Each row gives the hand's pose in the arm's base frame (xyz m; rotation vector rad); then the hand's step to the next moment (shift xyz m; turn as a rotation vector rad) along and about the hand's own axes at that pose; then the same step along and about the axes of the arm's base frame.
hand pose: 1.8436 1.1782 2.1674 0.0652 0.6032 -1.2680
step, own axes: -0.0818 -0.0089 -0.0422 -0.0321 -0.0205 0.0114
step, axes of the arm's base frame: -0.0380 0.0842 0.0043 -0.0195 0.0173 0.0300
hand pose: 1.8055 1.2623 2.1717 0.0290 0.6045 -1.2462
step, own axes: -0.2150 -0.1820 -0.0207 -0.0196 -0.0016 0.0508
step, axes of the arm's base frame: -0.2105 0.1337 0.1326 0.0160 -0.0007 0.0521
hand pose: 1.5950 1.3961 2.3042 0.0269 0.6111 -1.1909
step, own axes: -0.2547 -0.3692 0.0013 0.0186 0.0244 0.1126
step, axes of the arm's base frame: -0.3803 0.0741 0.2260 0.0740 -0.0439 0.0788
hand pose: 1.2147 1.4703 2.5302 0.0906 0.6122 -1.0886
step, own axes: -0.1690 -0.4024 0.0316 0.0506 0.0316 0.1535
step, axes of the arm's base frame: -0.3822 -0.0681 0.2019 0.1075 -0.0808 0.0950
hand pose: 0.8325 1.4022 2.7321 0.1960 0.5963 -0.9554
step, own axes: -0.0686 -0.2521 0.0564 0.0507 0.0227 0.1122
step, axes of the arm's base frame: -0.2125 -0.1193 0.1098 0.0842 -0.0690 0.0618
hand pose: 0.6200 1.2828 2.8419 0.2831 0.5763 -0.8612
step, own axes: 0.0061 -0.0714 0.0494 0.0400 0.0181 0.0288
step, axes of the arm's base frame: -0.0346 -0.0712 0.0361 0.0450 -0.0270 0.0002
